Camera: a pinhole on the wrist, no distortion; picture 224 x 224 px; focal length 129.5 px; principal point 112.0 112.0 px. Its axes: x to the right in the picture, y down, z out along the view. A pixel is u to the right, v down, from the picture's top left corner.
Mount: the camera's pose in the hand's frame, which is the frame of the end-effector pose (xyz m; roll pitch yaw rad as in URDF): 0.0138 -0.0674 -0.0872 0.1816 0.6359 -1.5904
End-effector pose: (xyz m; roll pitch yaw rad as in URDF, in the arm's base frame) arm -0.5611 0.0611 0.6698 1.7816 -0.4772 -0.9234
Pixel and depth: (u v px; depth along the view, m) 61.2 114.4 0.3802
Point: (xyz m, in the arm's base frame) -0.7328 -0.1448 0.4437
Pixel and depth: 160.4 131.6 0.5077
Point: -0.4913 -0.1946 0.1695
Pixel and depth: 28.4 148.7 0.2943
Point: -0.6919 -0.1714 0.5555
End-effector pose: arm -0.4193 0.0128 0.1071 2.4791 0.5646 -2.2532
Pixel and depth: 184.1 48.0 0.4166
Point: 0.0947 0.1309 -0.0413
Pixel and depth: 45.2 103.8 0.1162
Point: -0.3495 0.0299 0.0443
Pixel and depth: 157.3 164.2 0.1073
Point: -0.2986 -0.0633 0.0146
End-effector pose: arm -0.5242 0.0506 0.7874 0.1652 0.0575 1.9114
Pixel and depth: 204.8 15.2 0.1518
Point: -0.2746 -0.0021 0.7098
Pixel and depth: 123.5 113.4 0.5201
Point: -0.0767 0.1369 1.0184
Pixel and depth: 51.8 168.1 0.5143
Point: -0.3145 0.2982 1.2330
